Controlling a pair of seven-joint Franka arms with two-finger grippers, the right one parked.
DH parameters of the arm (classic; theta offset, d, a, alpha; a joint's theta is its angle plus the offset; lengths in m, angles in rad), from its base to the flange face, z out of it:
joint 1: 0 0.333 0 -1.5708
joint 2: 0 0 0 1.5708
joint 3: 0 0.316 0.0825 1.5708
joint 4: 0 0 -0.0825 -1.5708
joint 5: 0 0.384 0 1.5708
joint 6: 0 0 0.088 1.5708
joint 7: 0 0.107 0 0
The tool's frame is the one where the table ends.
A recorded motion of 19 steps. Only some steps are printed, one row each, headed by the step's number.
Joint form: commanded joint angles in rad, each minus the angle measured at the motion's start. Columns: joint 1, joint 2, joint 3, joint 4, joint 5, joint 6, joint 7.
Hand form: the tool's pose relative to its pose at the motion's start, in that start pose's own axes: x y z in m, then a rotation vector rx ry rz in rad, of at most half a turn. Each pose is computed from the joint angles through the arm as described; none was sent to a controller.
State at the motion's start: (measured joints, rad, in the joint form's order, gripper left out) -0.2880 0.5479 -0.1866 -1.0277 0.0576 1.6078 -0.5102
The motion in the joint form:
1: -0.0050 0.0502 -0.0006 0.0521 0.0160 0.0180 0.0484
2: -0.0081 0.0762 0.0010 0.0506 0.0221 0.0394 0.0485
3: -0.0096 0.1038 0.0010 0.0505 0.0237 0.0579 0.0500
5: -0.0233 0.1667 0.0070 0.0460 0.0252 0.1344 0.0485
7: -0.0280 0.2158 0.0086 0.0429 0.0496 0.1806 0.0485
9: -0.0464 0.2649 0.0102 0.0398 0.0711 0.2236 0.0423
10: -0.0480 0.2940 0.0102 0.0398 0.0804 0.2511 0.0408
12: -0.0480 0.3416 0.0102 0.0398 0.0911 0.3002 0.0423
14: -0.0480 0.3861 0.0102 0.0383 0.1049 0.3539 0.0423
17: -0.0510 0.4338 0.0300 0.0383 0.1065 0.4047 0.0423
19: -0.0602 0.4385 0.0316 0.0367 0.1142 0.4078 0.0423
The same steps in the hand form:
1: 0.0121 0.0042 0.0098 -0.0026 0.0216 0.0491
2: 0.0180 0.0068 0.0276 0.0028 0.0177 0.0505
3: 0.0233 0.0092 0.0463 0.0047 0.0086 0.0526
5: 0.0344 0.0202 0.0890 -0.0035 0.0144 0.0583
7: 0.0422 0.0232 0.1237 0.0148 0.0177 0.0651
9: 0.0428 0.0350 0.1594 0.0315 0.0163 0.0807
10: 0.0459 0.0363 0.1794 0.0360 0.0174 0.0832
12: 0.0507 0.0369 0.2118 0.0376 0.0205 0.0879
14: 0.0545 0.0371 0.2423 0.0387 0.0305 0.0933
17: 0.0597 0.0306 0.2759 0.0472 0.0367 0.0867
19: 0.0565 0.0356 0.2804 0.0550 0.0371 0.0986

